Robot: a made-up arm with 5 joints. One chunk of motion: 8 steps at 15 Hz.
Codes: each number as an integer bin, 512 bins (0 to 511) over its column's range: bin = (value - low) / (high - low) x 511, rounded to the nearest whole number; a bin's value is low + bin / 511 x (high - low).
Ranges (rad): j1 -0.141..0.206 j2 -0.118..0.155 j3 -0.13..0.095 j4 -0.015..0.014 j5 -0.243..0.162
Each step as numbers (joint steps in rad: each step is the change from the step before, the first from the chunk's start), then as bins.
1 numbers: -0.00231 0.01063 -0.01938 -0.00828 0.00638
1 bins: 204 241 251 118 315
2 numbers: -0.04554 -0.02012 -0.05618 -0.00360 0.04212
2 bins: 141 183 168 201 360
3 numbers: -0.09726 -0.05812 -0.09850 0.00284 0.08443
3 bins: 64 112 72 314 413
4 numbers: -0.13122 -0.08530 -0.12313 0.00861 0.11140
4 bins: 14 61 16 416 447
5 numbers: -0.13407 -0.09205 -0.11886 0.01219 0.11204
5 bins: 10 49 25 479 448
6 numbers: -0.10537 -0.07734 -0.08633 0.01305 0.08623
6 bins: 52 76 99 494 415
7 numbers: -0.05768 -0.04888 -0.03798 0.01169 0.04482
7 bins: 123 129 209 470 363
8 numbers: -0.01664 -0.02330 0.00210 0.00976 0.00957
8 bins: 183 177 300 436 319
